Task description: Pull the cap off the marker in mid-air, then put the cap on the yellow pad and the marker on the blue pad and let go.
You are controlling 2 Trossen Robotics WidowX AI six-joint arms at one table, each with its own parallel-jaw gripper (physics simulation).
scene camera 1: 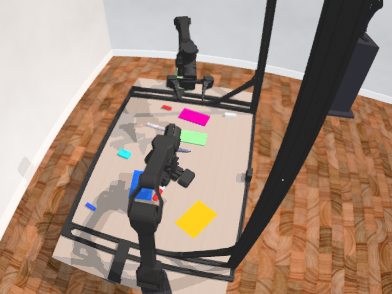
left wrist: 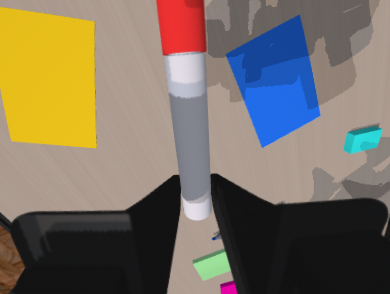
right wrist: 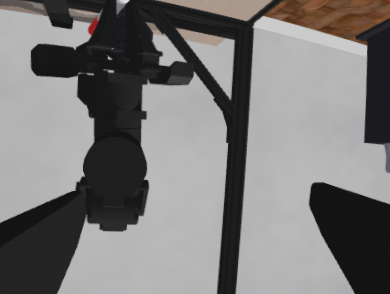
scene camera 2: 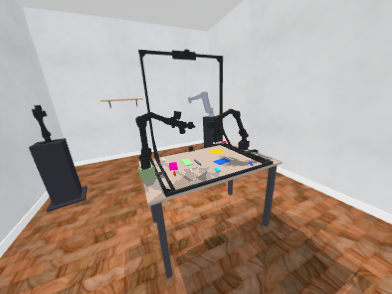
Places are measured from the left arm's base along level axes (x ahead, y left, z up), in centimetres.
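Where they show: left gripper, fingertip midpoint: (scene camera 1: 170,176) (left wrist: 195,181) (scene camera 2: 215,143); right gripper, fingertip midpoint: (scene camera 1: 190,99) (right wrist: 199,198) (scene camera 2: 192,127); left arm's base, origin of the base link: (scene camera 1: 153,284) (scene camera 2: 243,141); right arm's base, origin of the base link: (scene camera 1: 182,73) (scene camera 2: 145,167).
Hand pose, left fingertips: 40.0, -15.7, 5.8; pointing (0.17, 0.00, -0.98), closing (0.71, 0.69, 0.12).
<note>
Each offset is from my left fingertips to the centre of the thing, as dx, dy, dz.
A white marker {-3.6, +3.2, +0.5} (left wrist: 186,75) with its red cap {-7.1, +6.3, +0.5} (left wrist: 182,27) (scene camera 1: 157,195) (right wrist: 93,26) on is held in the air. My left gripper (left wrist: 195,181) is shut on the marker's white body near its plain end, with the cap pointing away from the fingers. In scene camera 1 the left arm hides most of the marker. The yellow pad {-13.9, -6.8, -14.5} (scene camera 1: 196,219) (scene camera 2: 216,151) (left wrist: 50,80) lies flat on the table. The blue pad {+7.9, +12.4, -14.5} (scene camera 1: 136,184) (left wrist: 280,100) lies flat too, partly shadowed. My right gripper (right wrist: 199,198) (scene camera 1: 192,97) is open and empty, raised at the far end.
A magenta pad {+42.3, -20.7, -14.1} (scene camera 1: 194,117), a light green pad {+28.8, -15.7, -14.1} (scene camera 1: 194,137), a cyan block {+26.9, +18.5, -13.8} (scene camera 1: 124,154), a blue block {+0.9, +38.2, -13.5} (scene camera 1: 90,206), a red block {+52.6, -7.9, -13.5} (scene camera 1: 167,107), a white block {+38.0, -39.7, -13.4} (scene camera 1: 230,115) and two pens lie on the table. A black frame (scene camera 1: 251,145) surrounds it.
</note>
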